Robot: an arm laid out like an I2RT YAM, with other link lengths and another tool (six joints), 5 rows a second.
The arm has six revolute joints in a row. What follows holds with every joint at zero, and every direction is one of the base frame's.
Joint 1 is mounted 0.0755 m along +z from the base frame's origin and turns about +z.
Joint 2 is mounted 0.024 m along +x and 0.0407 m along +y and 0.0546 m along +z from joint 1 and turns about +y.
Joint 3 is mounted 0.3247 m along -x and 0.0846 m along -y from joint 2 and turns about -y.
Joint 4 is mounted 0.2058 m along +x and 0.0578 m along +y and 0.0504 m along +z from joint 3 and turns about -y.
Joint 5 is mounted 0.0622 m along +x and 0.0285 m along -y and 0.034 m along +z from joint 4 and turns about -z.
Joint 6 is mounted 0.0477 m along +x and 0.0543 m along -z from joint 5 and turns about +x.
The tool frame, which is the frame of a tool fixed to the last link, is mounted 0.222 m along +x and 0.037 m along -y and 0.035 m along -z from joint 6; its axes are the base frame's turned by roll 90.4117, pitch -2.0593 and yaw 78.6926 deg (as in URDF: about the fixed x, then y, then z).
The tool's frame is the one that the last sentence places.
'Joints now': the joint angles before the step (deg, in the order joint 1, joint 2, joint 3, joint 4, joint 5, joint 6). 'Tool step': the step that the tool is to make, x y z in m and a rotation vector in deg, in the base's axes. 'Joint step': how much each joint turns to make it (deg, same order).
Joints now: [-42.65, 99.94, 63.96, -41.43, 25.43, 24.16]
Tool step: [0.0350, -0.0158, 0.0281, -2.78, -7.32, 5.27]
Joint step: [-0.58, -4.53, 3.41, 1.33, -4.55, -5.12]
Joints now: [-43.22, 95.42, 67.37, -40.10, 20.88, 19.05]
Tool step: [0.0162, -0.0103, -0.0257, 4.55, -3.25, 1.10]
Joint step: [-4.29, 4.50, 1.28, 3.18, -7.12, -3.09]
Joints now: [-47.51, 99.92, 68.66, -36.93, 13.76, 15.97]
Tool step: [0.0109, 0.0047, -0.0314, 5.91, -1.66, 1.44]
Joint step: [-2.56, 4.81, 0.29, 1.53, -6.21, -2.00]
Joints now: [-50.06, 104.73, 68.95, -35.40, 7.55, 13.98]
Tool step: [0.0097, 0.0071, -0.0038, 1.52, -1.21, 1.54]
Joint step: [0.38, 0.32, 0.00, 0.00, -2.18, -0.49]
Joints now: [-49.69, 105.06, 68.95, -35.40, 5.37, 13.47]
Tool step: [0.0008, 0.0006, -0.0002, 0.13, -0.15, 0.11]
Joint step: [0.00, 0.00, -0.01, 0.01, -0.22, -0.04]
